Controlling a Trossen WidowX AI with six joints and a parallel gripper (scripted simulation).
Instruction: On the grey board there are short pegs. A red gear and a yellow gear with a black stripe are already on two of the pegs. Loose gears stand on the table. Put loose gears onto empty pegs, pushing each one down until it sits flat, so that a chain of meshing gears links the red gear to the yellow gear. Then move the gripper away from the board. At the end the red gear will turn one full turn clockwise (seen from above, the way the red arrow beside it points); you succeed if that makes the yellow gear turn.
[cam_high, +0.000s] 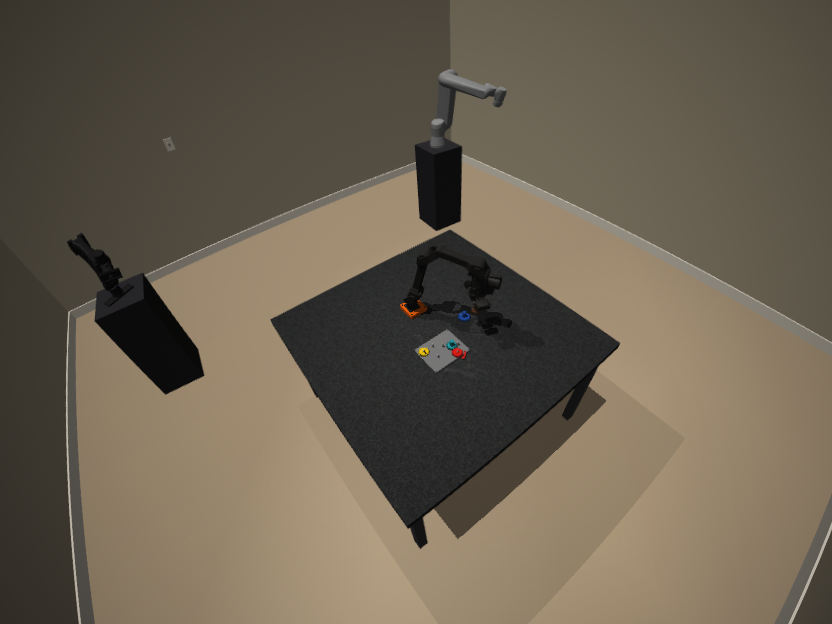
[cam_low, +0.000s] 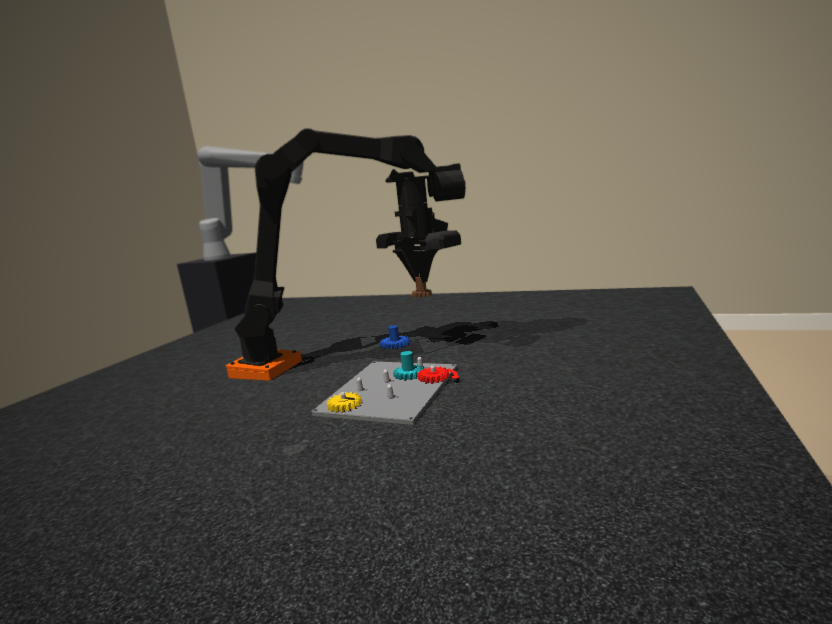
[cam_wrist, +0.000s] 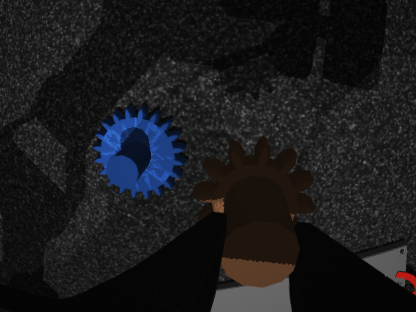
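My gripper tip is 170 mm to the left of the teal gear, 110 mm above it and 40 mm short of it. Round my gripper tip: red gear: 180 mm to the right, 120 mm below, 90 mm ahead; yellow gear: 310 mm to the right, 120 mm below; brown gear: 10 mm below.
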